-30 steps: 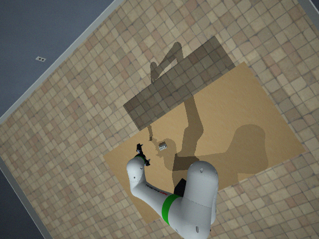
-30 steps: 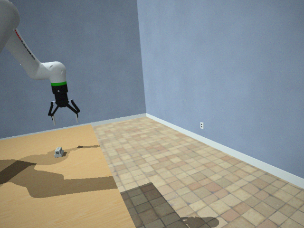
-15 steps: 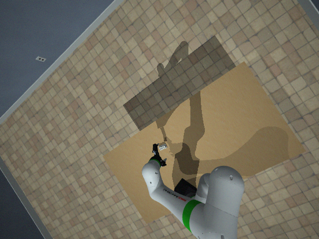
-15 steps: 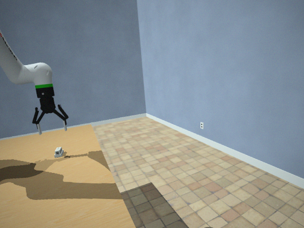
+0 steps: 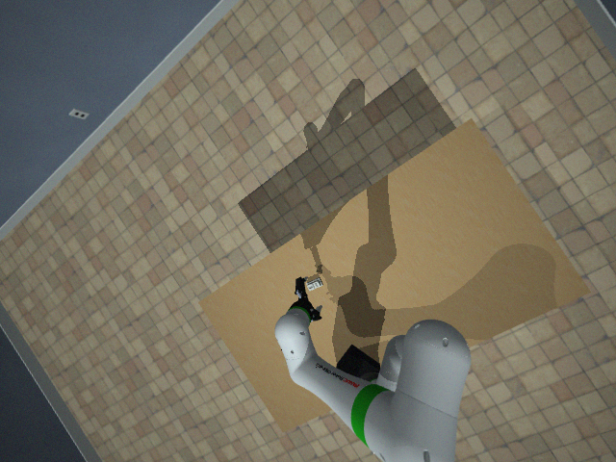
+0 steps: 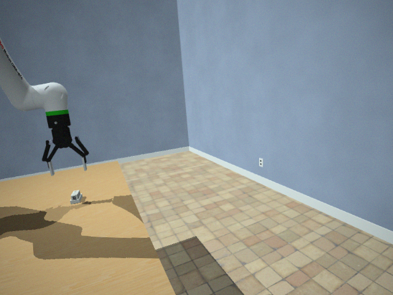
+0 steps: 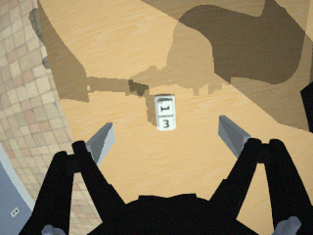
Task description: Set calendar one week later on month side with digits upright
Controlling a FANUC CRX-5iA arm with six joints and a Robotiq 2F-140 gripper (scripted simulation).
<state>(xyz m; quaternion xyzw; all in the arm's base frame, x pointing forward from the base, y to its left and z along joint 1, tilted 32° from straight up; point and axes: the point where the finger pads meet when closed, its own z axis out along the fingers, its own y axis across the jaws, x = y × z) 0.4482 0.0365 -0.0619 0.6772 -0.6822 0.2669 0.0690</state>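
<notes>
Right now my hand is 20 mm to the right of the white tray and 150 mm above it.
</notes>
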